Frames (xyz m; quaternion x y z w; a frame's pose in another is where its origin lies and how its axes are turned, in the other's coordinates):
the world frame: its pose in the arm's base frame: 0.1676 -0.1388 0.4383 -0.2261 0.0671 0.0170 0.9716
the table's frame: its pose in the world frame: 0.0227 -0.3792 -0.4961 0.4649 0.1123 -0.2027 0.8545
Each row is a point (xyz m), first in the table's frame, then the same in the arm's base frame.
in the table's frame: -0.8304 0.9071 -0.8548
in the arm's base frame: -0.1997 0.7555 0.0845
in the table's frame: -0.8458 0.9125 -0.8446
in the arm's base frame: -0.2088 0.7603 0.1007
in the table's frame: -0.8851 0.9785 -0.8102
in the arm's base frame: -0.2046 0.8083 0.1697
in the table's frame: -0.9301 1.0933 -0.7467
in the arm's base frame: -0.1769 0.8810 0.2845
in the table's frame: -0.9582 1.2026 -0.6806
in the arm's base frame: -0.1372 0.9417 0.3934
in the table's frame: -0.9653 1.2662 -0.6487
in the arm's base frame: -0.1070 0.9768 0.4478
